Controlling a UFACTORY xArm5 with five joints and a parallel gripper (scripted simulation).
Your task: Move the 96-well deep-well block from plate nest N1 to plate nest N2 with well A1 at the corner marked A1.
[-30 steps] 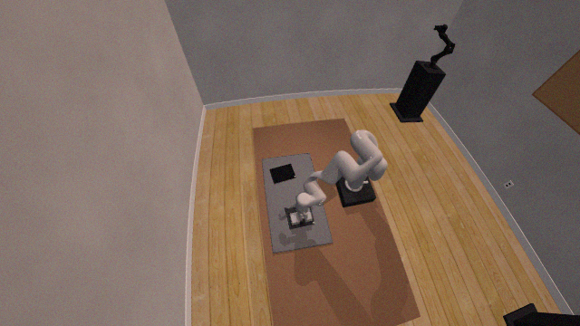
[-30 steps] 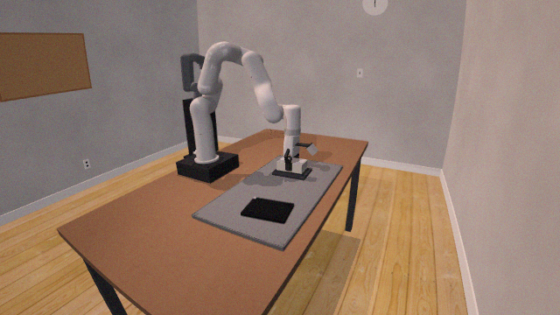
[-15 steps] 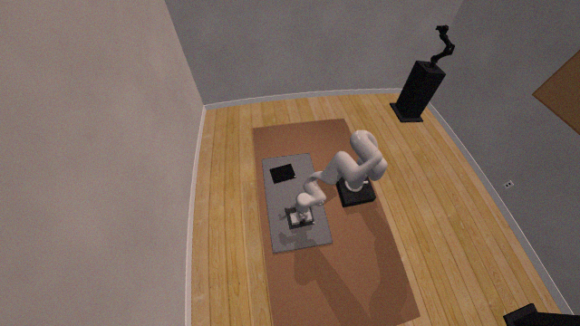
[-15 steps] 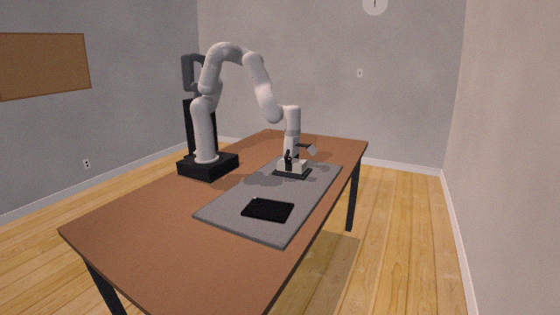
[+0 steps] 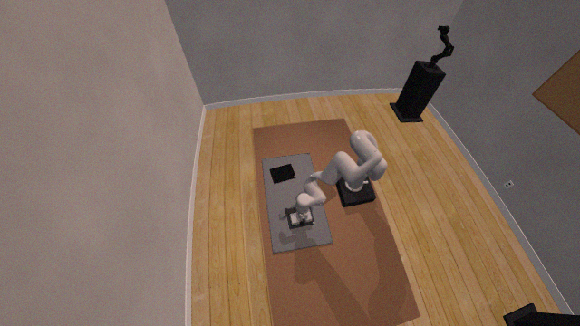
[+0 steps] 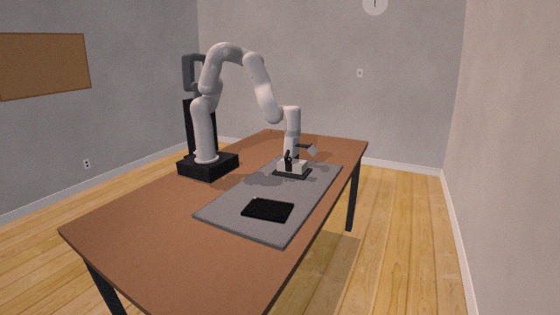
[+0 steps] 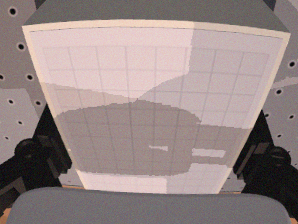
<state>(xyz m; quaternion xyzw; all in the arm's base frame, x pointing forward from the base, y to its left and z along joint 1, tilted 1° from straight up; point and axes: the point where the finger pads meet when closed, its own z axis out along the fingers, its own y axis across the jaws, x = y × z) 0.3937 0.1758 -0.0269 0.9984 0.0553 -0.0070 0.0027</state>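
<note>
The white deep-well block is right at my hand.
</note>
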